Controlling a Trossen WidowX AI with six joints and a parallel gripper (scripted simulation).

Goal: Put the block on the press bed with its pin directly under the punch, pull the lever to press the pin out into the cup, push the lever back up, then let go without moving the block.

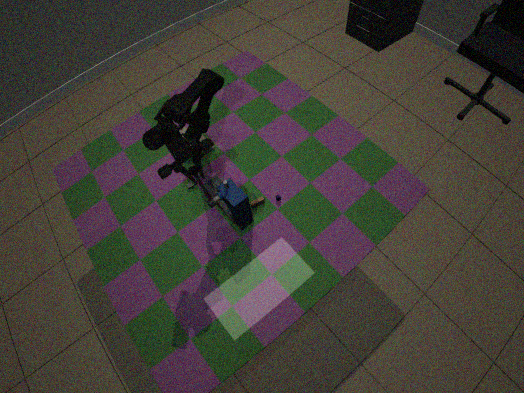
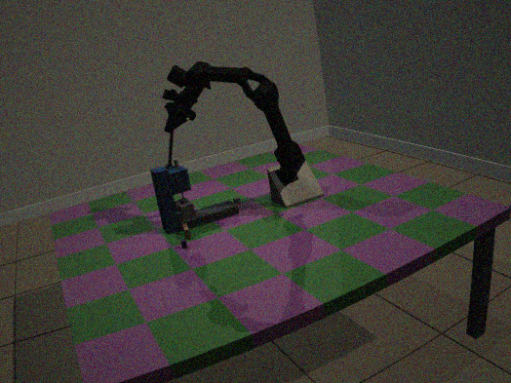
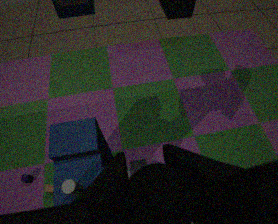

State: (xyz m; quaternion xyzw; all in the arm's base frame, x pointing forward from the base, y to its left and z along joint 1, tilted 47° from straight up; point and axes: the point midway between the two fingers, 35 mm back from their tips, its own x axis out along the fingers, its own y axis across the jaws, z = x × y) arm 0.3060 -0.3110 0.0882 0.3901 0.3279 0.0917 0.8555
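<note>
Right now my gripper tip is 5 cm above the thin lever, 1 cm to the right of it and 1 cm past it. Round my gripper tip: small purple piece 30 cm below, 24 cm to the left, 10 cm ahead; then small tan piece 30 cm below, 16 cm to the left, 6 cm ahead.
</note>
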